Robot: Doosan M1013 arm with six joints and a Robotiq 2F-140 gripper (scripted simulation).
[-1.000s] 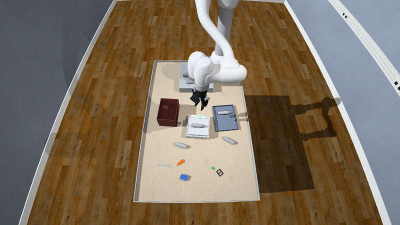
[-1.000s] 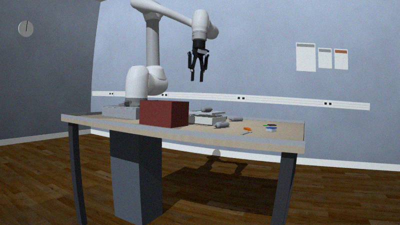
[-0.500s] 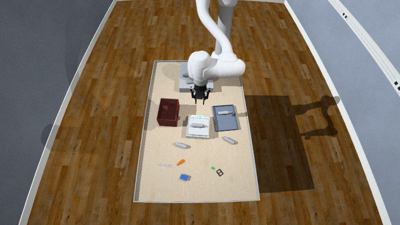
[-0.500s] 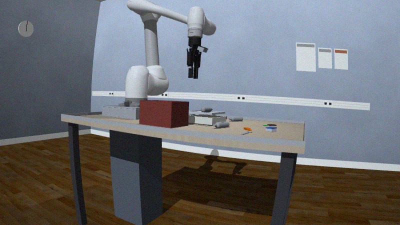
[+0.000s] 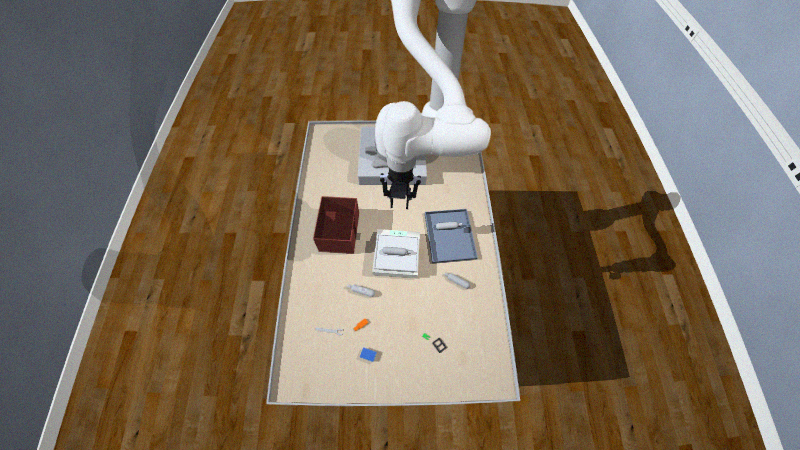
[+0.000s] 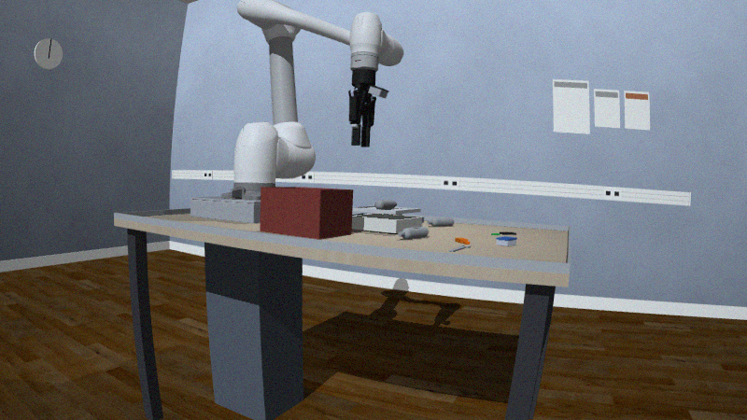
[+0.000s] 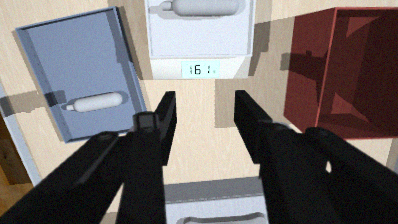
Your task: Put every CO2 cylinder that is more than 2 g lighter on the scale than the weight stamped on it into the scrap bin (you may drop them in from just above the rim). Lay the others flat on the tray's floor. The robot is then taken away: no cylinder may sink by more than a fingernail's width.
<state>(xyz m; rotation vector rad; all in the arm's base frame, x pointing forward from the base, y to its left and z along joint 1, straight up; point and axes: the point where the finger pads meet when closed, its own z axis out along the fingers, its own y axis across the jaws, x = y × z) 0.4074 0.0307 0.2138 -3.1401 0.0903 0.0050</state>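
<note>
Right now my hand is 280 mm above the blue-grey tray, 220 mm to the right of it and 10 mm past it. Also, from my hand: white scale: 250 mm below, 90 mm ahead, 10 mm to the right; then orange piece: 380 mm ahead, 280 mm below, 140 mm to the right; then dark red scrap bin: 260 mm to the right, 250 mm below, 20 mm behind.
</note>
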